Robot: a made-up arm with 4 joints.
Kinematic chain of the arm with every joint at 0, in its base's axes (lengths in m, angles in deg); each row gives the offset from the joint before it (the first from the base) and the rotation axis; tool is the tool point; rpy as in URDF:
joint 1: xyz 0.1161 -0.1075 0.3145 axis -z
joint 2: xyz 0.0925 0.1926 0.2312 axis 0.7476 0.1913 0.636
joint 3: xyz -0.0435 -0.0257 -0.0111 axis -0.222 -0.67 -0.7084
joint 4: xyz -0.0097 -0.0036 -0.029 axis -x
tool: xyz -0.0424 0.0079 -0.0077 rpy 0 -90 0
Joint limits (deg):
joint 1: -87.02..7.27
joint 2: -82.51..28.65
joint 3: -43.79..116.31
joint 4: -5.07..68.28
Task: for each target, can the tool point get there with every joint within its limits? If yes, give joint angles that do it. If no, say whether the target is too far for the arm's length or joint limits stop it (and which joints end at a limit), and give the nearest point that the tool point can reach.
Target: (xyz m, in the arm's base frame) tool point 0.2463 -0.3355 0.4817
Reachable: no: joint limits stop it (at a limit: joint 1, joint 3, joint 4) | nearest point -0.0052 -0.0955 0.5106 | short by 0.349 m
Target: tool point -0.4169 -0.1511 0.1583
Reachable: no: too far | nearest point -0.0945 -0.0994 0.4885 | short by 0.464 m
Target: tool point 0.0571 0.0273 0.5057
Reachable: yes | joints -21.15 6.54 -20.73 50.02
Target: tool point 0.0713 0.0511 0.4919
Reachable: yes | joints -15.55 4.26 4.32 40.98
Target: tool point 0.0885 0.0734 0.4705
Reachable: yes | joints -22.29 -0.21 61.74 25.64
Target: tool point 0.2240 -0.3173 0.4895
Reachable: no: joint limits stop it (at a limit: joint 1, joint 3, joint 4) | nearest point -0.0058 -0.0961 0.5112 | short by 0.320 m
